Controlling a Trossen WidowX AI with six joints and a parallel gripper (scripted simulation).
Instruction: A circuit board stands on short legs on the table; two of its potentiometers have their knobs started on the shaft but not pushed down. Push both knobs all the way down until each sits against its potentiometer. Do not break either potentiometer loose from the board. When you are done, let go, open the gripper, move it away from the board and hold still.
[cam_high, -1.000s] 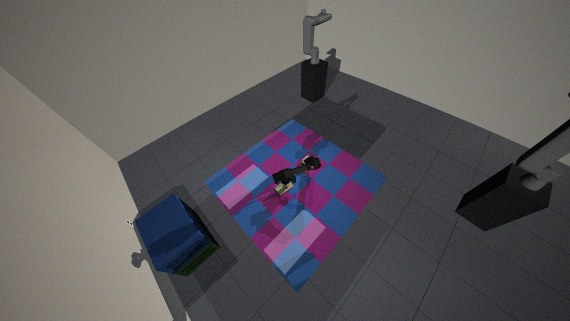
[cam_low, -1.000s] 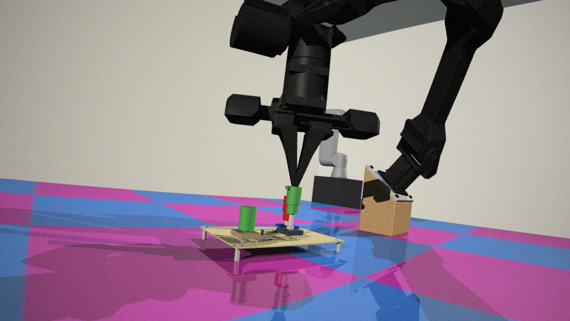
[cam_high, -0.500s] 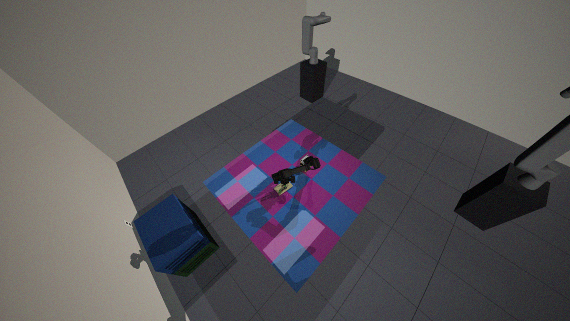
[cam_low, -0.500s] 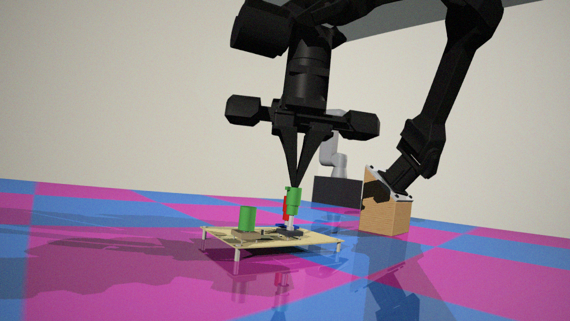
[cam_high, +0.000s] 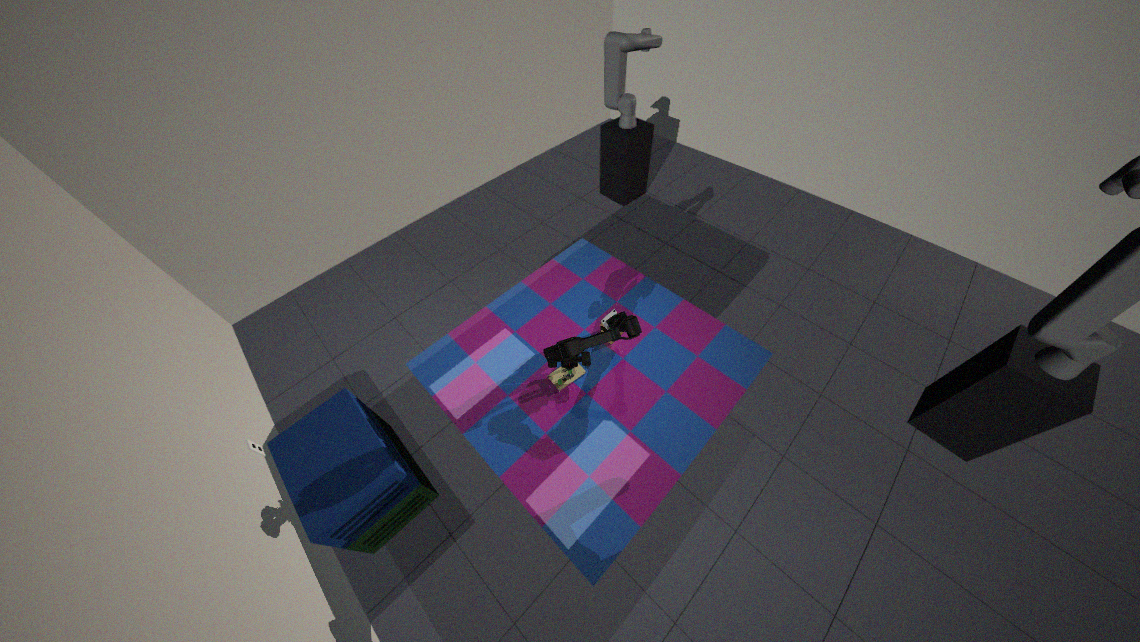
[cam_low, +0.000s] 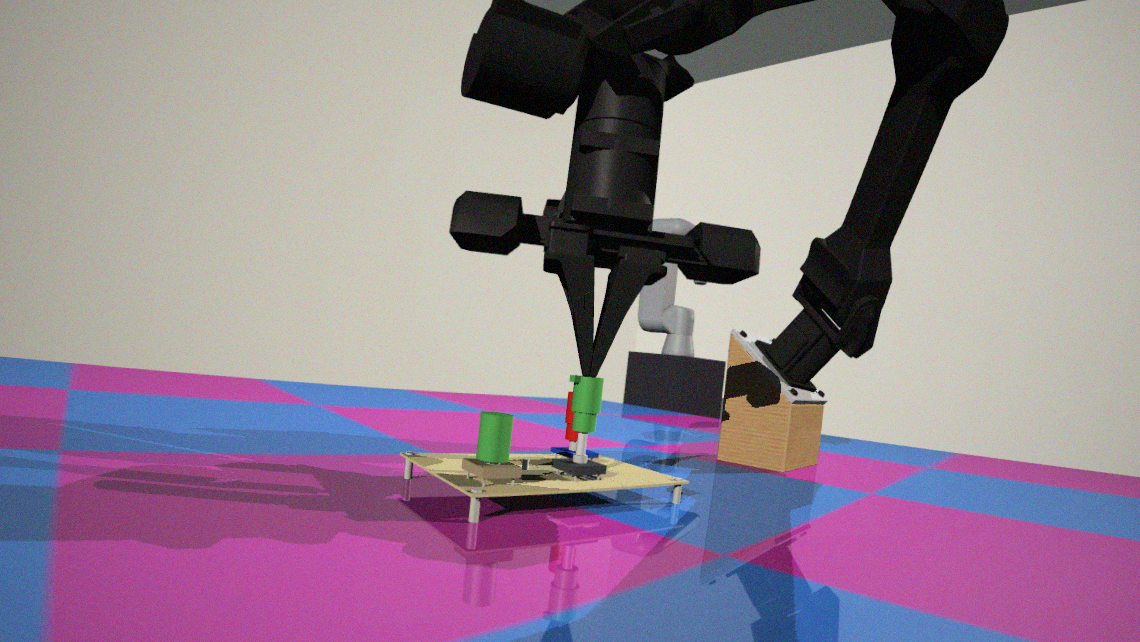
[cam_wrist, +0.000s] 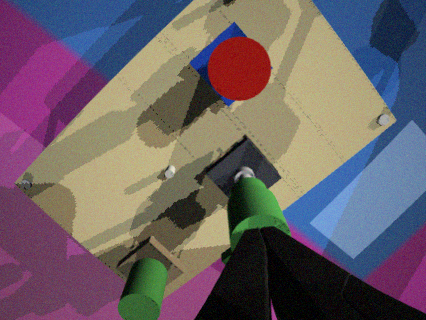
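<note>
Now: the green knob 1 cm below my gripper tip. The rest, counted from my gripper tip: red knob: 4 cm to the right, 3 cm below, 3 cm behind.
</note>
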